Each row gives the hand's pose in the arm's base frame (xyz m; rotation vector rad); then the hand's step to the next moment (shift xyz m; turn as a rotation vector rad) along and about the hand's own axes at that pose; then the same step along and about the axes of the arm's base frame.
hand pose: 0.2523 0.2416 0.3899 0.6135 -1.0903 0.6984
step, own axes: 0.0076 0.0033 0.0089 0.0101 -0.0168 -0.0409
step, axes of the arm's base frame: -0.0054 -0.0030 0.0105 0.0393 0.0218 -0.0063
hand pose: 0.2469 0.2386 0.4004 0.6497 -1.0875 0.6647
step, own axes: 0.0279 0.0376 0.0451 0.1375 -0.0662 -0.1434
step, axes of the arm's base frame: -0.0454 -0.0055 0.0462 0.1756 0.0883 0.0721
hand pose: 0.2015 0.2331 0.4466 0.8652 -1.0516 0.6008
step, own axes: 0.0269 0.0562 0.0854 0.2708 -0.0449 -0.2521
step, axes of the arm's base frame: -0.0750 -0.0408 0.0624 0.2645 0.1946 0.1763
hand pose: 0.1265 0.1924 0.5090 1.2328 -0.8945 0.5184
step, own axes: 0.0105 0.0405 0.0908 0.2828 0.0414 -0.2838
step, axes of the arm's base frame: -0.0521 -0.0762 0.0383 0.2149 0.2478 0.2338
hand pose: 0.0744 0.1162 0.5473 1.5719 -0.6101 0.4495
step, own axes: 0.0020 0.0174 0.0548 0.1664 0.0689 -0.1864
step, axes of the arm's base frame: -0.0132 -0.0552 0.0096 0.1001 0.1637 0.1742
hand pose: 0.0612 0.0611 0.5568 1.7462 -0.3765 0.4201
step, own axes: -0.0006 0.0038 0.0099 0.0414 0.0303 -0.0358
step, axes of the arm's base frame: -0.0015 -0.0105 0.0011 0.0196 0.0277 0.0526
